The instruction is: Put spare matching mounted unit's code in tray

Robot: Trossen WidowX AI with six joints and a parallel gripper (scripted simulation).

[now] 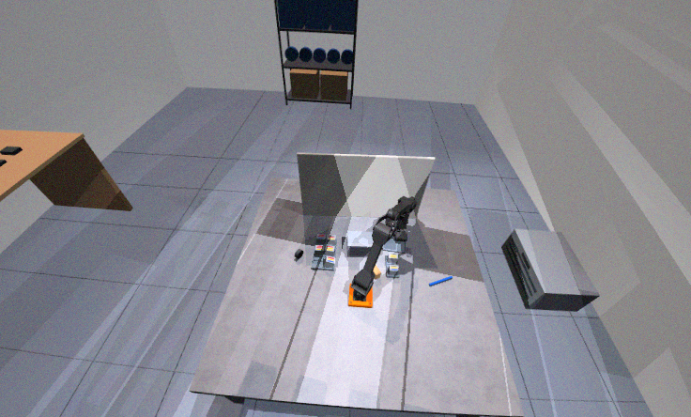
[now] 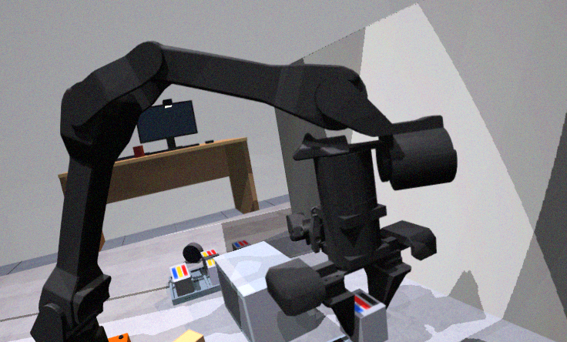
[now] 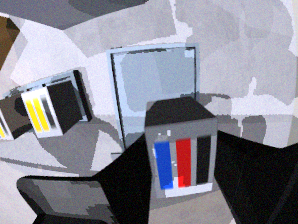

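Now: the tray 7 cm below my gripper tip, 1 cm to the left of it and 1 cm behind it. From my gripper tip the other things lie so: upright grey panel 22 cm to the left, 19 cm ahead, 15 cm above.
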